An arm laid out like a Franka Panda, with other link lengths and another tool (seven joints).
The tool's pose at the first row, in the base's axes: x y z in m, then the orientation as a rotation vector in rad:
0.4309 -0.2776 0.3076 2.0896 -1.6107 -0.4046
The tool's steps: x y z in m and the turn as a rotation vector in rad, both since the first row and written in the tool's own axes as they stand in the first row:
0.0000 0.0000 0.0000 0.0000 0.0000 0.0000
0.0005 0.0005 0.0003 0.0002 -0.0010 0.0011
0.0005 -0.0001 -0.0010 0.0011 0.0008 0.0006
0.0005 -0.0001 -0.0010 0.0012 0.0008 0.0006
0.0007 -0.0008 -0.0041 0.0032 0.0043 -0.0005
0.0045 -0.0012 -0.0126 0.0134 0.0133 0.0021
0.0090 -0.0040 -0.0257 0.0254 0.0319 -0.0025
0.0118 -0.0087 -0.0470 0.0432 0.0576 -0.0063
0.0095 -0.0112 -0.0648 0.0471 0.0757 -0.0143
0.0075 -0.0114 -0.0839 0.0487 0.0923 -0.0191
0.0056 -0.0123 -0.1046 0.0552 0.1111 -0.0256
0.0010 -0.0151 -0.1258 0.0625 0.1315 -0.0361
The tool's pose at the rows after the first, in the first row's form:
0.4309 -0.2776 0.3076 2.0896 -1.6107 -0.4046
0.4305 -0.2782 0.3076 2.0889 -1.6125 -0.4052
0.4316 -0.2779 0.3084 2.0898 -1.6114 -0.4027
0.4316 -0.2779 0.3084 2.0899 -1.6115 -0.4026
0.4338 -0.2774 0.3107 2.0919 -1.6094 -0.3977
0.4394 -0.2794 0.3179 2.0960 -1.6121 -0.3794
0.4494 -0.2807 0.3277 2.1064 -1.6031 -0.3516
0.4647 -0.2786 0.3434 2.1190 -1.5934 -0.3114
0.4750 -0.2726 0.3570 2.1261 -1.5769 -0.2913
0.4842 -0.2671 0.3730 2.1288 -1.5631 -0.2736
0.4947 -0.2613 0.3900 2.1359 -1.5488 -0.2504
0.5064 -0.2525 0.4062 2.1466 -1.5298 -0.2261

